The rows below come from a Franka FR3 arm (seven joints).
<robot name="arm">
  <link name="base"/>
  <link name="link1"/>
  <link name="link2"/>
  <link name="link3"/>
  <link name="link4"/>
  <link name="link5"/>
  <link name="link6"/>
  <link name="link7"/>
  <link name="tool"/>
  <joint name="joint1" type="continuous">
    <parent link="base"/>
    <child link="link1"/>
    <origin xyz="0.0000 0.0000 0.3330" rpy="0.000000 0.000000 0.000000"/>
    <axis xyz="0 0 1"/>
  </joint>
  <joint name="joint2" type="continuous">
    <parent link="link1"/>
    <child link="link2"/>
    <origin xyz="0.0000 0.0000 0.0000" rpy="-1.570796 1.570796 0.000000"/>
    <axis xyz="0 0 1"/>
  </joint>
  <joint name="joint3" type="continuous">
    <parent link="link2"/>
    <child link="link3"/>
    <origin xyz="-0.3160 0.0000 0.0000" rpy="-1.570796 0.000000 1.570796"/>
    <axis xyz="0 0 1"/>
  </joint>
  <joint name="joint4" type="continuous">
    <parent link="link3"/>
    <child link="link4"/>
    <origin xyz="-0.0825 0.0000 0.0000" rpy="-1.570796 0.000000 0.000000"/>
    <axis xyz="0 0 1"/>
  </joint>
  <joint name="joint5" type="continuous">
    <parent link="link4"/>
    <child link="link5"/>
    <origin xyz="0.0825 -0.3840 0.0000" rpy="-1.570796 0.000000 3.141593"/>
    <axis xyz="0 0 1"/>
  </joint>
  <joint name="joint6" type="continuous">
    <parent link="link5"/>
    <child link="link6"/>
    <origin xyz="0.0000 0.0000 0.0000" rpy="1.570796 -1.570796 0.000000"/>
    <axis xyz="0 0 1"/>
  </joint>
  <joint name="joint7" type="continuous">
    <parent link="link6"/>
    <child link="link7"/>
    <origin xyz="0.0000 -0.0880 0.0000" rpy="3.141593 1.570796 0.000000"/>
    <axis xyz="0 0 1"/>
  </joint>
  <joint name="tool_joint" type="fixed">
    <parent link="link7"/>
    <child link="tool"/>
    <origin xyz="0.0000 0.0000 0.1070" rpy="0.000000 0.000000 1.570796"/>
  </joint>
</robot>
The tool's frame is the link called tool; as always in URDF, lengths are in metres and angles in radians. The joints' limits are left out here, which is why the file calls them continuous.
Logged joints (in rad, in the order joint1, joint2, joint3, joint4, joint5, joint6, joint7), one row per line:
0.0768, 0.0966, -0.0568, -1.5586, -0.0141, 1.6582, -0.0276
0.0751, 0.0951, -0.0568, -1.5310, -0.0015, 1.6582, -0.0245
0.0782, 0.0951, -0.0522, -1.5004, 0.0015, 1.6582, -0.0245
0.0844, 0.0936, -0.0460, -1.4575, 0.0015, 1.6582, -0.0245
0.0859, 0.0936, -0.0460, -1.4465, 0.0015, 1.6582, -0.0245
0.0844, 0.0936, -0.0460, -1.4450, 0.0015, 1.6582, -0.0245
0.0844, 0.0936, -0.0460, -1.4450, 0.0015, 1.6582, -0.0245
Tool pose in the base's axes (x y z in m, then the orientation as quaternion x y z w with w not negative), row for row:
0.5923, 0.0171, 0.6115, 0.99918, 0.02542, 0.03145, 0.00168
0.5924, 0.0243, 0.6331, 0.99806, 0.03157, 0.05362, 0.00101
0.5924, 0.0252, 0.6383, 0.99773, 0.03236, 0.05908, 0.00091
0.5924, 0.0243, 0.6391, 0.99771, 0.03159, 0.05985, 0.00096
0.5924, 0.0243, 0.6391, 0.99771, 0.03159, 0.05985, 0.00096
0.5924, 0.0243, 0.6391, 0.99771, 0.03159, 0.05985, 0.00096
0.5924, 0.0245, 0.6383, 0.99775, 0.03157, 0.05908, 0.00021
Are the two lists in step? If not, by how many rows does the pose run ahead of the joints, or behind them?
The pose runs 2 rows ahead of the joints: the pose in row i belongs to the joints in row i + 2.
